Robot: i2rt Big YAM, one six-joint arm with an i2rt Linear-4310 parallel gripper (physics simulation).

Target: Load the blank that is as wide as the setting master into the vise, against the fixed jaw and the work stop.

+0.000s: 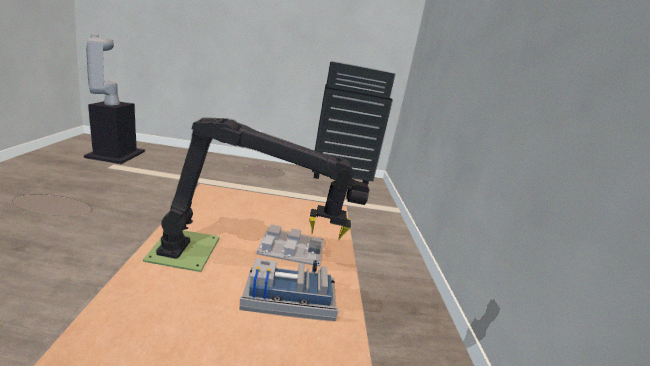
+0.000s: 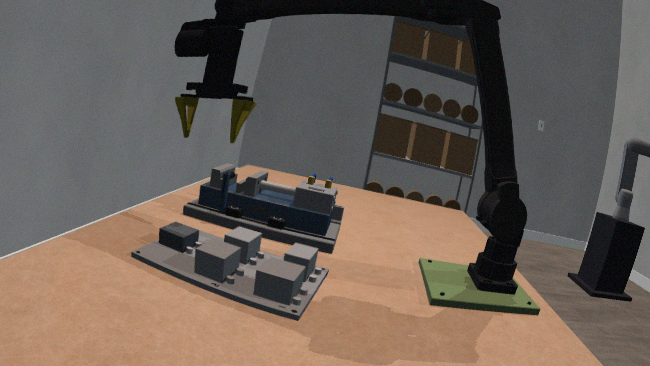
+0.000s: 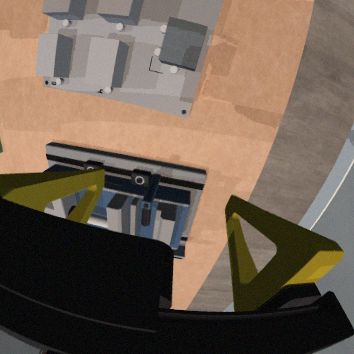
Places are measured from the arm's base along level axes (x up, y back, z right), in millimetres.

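Where they show: gripper, between the fingertips: [image 1: 325,236] [image 2: 208,140] [image 3: 167,189]; arm's base, origin of its link: [image 1: 173,247] [image 2: 490,281].
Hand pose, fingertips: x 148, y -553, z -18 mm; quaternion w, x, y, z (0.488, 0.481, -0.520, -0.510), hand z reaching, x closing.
Things, the pixels of their top centre, and the offset from my fingertips. "spot": a spot on its surface instead.
- grey plate, centre of its top: [image 2: 230,263] [image 3: 118,33] [image 1: 292,245] dx -151, dy +117, dz -133 mm
- darker block, centre of its top: [image 3: 182,41] [image 2: 179,229] [image 1: 315,244] dx -126, dy +23, dz -127 mm
- blue vise, centre of its top: [image 3: 98,232] [image 2: 270,174] [image 1: 293,272] dx -60, dy +90, dz +146 mm
- dark upright post, a spot on its surface: [image 2: 226,192] spot: dx -97, dy +29, dz +67 mm
- cylinder housing, a spot on its surface: [image 2: 315,196] spot: dx -73, dy +190, dz +100 mm
My gripper [image 1: 326,236] [image 2: 210,139] [image 3: 167,189] is open and empty, well above table height near the jaw end of the vise and the dark-block end of the plate. The grey plate [image 1: 261,254] [image 2: 146,254] [image 3: 150,100] bears several light grey blocks, among them one [image 2: 217,260] [image 3: 106,60], and a darker block [image 1: 315,245] [image 2: 178,236] [image 3: 183,44]. I cannot tell which block matches the master's width. The blue vise [image 1: 287,285] [image 2: 260,206] has an outer jaw [image 1: 323,280] [image 2: 222,176] and an inner jaw [image 1: 301,277] [image 2: 256,184] on a rod, with a gap between. A dark upright post [image 1: 315,266] [image 2: 226,192] stands beside the gap.
Small round pegs stand beside the blocks on the plate. A cylinder housing [image 1: 263,272] [image 2: 315,196] with blue hoses is at the vise's other end. The arm stands on a green base plate [image 1: 205,250] [image 2: 450,295]. A dark cabinet [image 1: 354,125] and a shelf unit are in the background.
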